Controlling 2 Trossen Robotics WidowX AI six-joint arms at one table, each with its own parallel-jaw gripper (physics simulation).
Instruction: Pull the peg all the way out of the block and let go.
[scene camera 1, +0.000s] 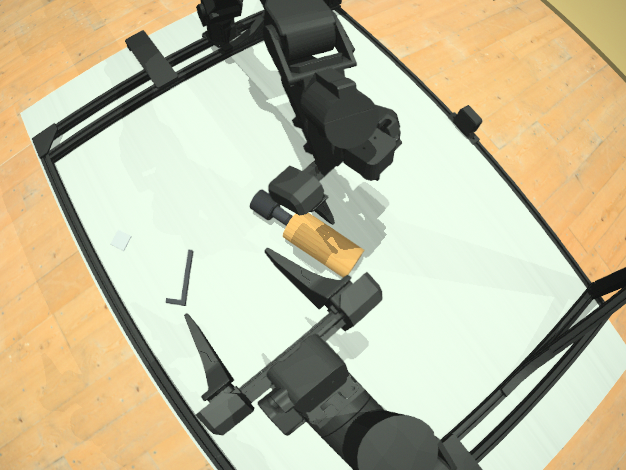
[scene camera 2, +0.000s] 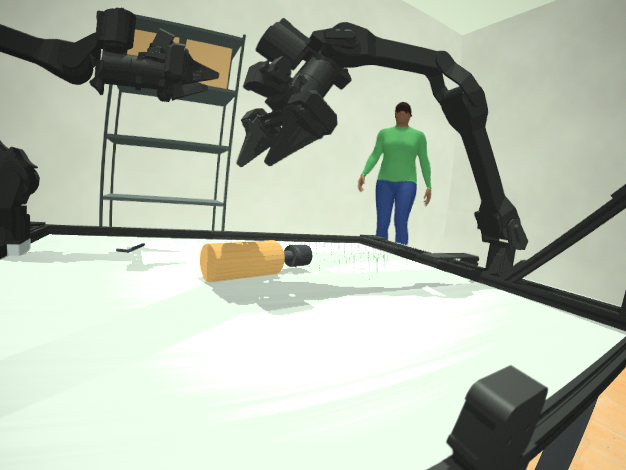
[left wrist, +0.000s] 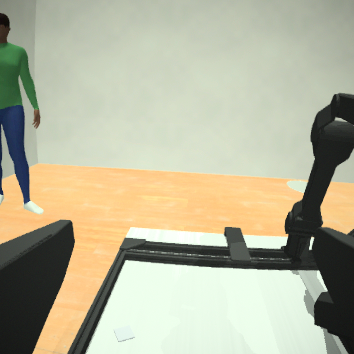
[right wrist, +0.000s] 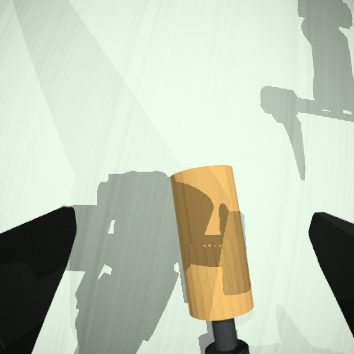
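Pixels of known places: left gripper, fingertip midpoint: (scene camera 1: 225, 281) (scene camera 2: 212, 82) (left wrist: 197, 237); right gripper, fingertip midpoint: (scene camera 1: 354, 200) (scene camera 2: 251, 165) (right wrist: 196, 222); left arm's base, link origin: (scene camera 2: 6, 240); right arm's base, link origin: (scene camera 1: 221, 34) (scene camera 2: 497, 273) (left wrist: 295, 251).
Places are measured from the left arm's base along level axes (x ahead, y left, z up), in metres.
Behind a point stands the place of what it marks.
The orange cylindrical block (scene camera 1: 323, 243) {z 0.035, x 0.379, y -0.174 m} (scene camera 2: 242, 260) {z 0.016, x 0.372, y -0.213 m} (right wrist: 212, 245) {z 0.037, x 0.387, y -0.186 m} lies on its side on the white table. The dark peg (scene camera 1: 262, 203) {z 0.026, x 0.495, y -0.148 m} (scene camera 2: 299, 255) {z 0.013, x 0.487, y -0.176 m} (right wrist: 225, 334) {z 0.018, x 0.463, y -0.163 m} has a thick round head and a thinner shaft that enters one end of the block. My right gripper (scene camera 2: 253, 163) {z 0.151, x 0.374, y -0.212 m} (right wrist: 196, 222) {z 0.151, x 0.374, y -0.212 m} is open and points down, well above the block, which shows between its fingers in the right wrist view. In scene camera 1 one of its fingers is hidden. My left gripper (scene camera 1: 227, 282) {z 0.324, x 0.350, y 0.001 m} (scene camera 2: 211, 83) {z 0.324, x 0.350, y 0.001 m} (left wrist: 197, 237) {z 0.324, x 0.350, y 0.001 m} is open, raised high and roughly level, away from the block.
A dark L-shaped key (scene camera 1: 187, 280) (scene camera 2: 130, 247) and a small pale square (scene camera 1: 120, 240) {z -0.016, x 0.623, y 0.080 m} (left wrist: 124, 333) {z -0.016, x 0.622, y 0.078 m} lie on the table. A black rail (scene camera 2: 151, 232) {z -0.008, x 0.267, y 0.169 m} edges the table. A person (scene camera 2: 401, 154) (left wrist: 12, 75) stands beyond it, near a shelf rack (scene camera 2: 166, 143).
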